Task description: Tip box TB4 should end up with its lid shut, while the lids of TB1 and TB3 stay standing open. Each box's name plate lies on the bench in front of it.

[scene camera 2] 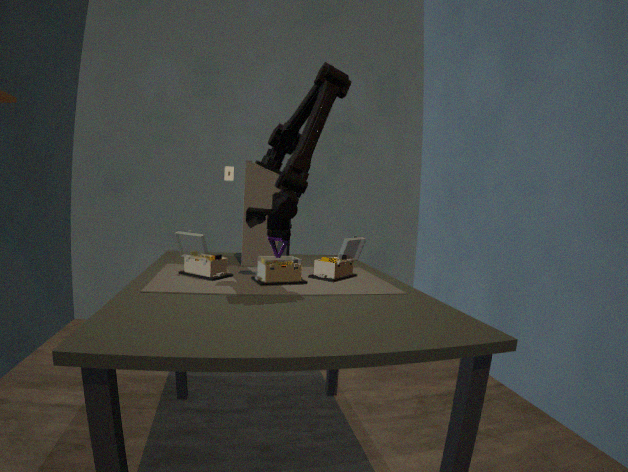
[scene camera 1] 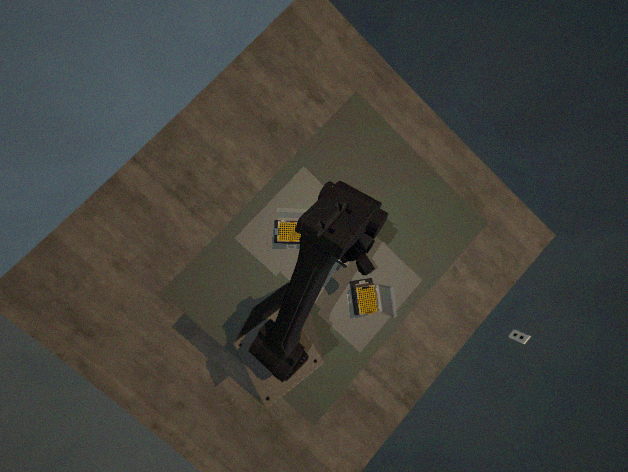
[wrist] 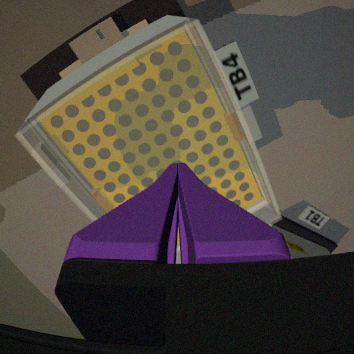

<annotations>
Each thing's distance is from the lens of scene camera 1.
pale mat (scene camera 1: 390,270): 115 cm
</annotations>
